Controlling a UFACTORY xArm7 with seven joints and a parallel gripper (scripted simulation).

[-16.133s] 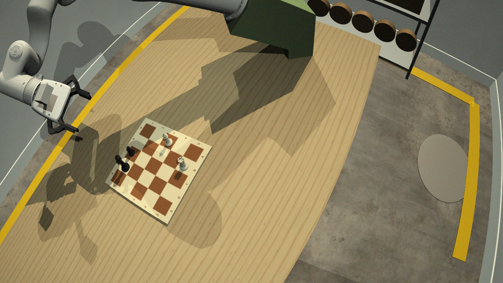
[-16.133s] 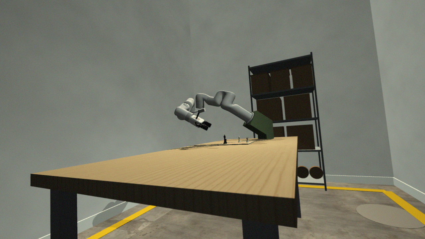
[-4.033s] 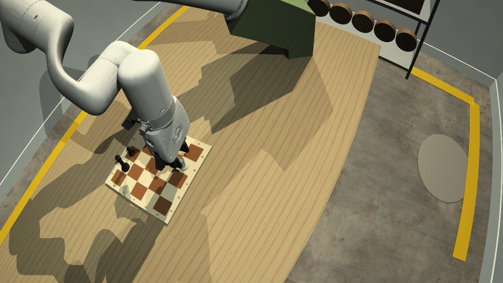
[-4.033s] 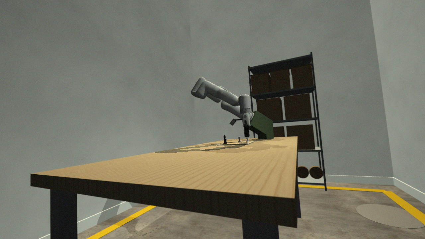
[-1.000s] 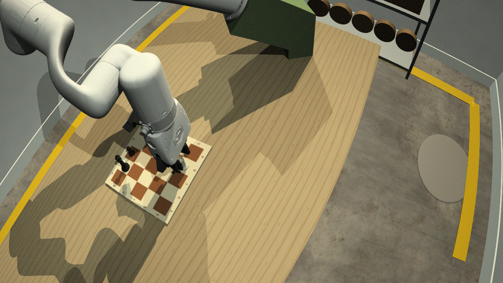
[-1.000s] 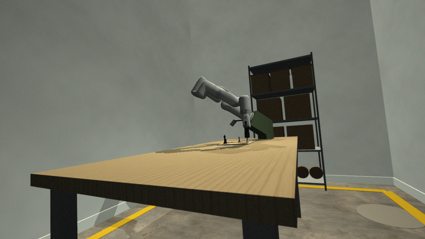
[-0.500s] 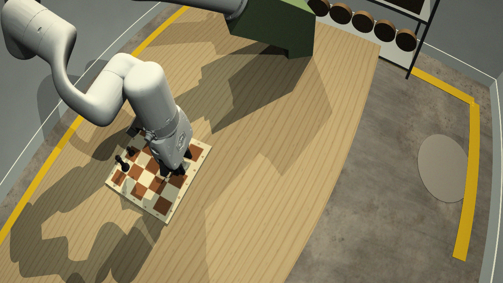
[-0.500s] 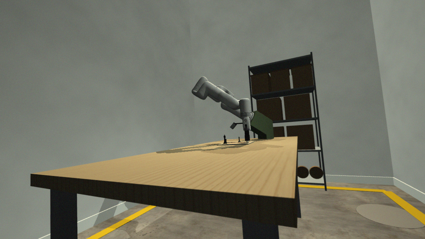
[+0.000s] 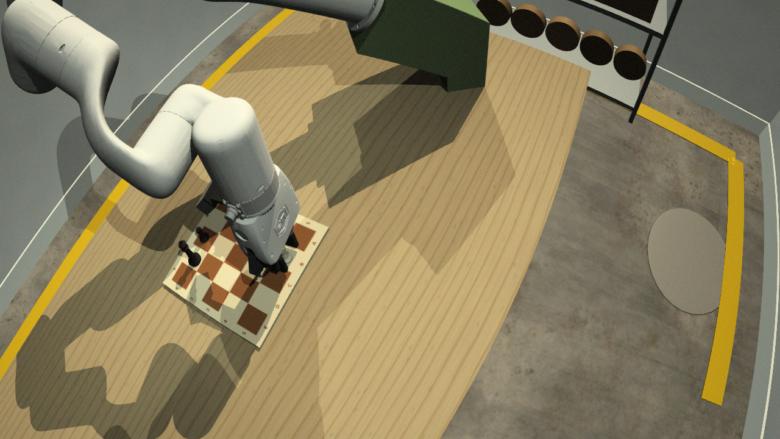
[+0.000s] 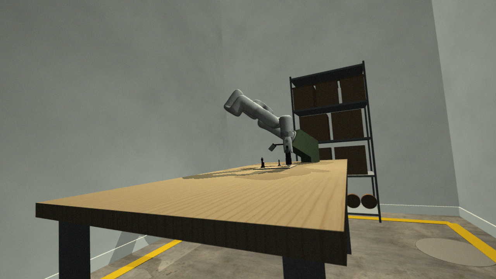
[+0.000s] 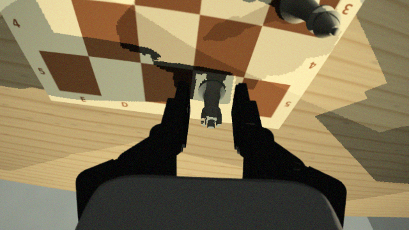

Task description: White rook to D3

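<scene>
Now: the chessboard 8 cm to the right of my hand, 3 cm below it and 2 cm ahead of it. The rest, counted from my hand: tall black piece 16 cm to the right, 4 cm ahead; then black pawn 16 cm to the right, 1 cm below, 1 cm behind.
</scene>
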